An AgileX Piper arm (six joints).
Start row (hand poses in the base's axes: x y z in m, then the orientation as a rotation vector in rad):
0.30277 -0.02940 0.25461 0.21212 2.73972 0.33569
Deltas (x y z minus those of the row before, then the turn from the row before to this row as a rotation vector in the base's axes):
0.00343 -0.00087 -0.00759 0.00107 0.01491 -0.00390
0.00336 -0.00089 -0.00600 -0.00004 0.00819 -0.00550
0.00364 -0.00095 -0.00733 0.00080 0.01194 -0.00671
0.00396 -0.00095 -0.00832 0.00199 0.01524 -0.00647
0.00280 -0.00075 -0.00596 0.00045 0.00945 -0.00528
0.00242 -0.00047 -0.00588 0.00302 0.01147 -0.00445
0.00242 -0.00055 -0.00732 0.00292 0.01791 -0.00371
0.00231 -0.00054 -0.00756 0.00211 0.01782 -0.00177
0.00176 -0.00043 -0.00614 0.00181 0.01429 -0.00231
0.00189 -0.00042 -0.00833 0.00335 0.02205 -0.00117
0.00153 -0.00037 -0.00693 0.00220 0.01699 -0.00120
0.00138 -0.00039 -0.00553 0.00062 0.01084 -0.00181
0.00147 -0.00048 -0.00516 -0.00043 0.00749 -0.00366
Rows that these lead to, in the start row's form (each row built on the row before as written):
0.30620 -0.03027 0.24702 0.22109 2.75351 0.33583
0.30956 -0.03116 0.24102 0.23049 2.76046 0.33415
0.31320 -0.03211 0.23369 0.24266 2.77073 0.33320
0.31716 -0.03306 0.22537 0.25564 2.78413 0.33385
0.31996 -0.03381 0.21941 0.26530 2.79221 0.33284
0.32238 -0.03428 0.21353 0.27494 2.80219 0.33555
0.32480 -0.03483 0.20621 0.28515 2.81864 0.33799
0.32711 -0.03537 0.19865 0.29252 2.83551 0.33971
0.32887 -0.03580 0.19251 0.29975 2.84880 0.34107
0.33076 -0.03622 0.18418 0.30769 2.86982 0.34444
0.33229 -0.03659 0.17725 0.31422 2.88596 0.34643
0.33367 -0.03698 0.17172 0.31977 2.89605 0.34638
0.33514 -0.03746 0.16656 0.32695 2.90246 0.34469

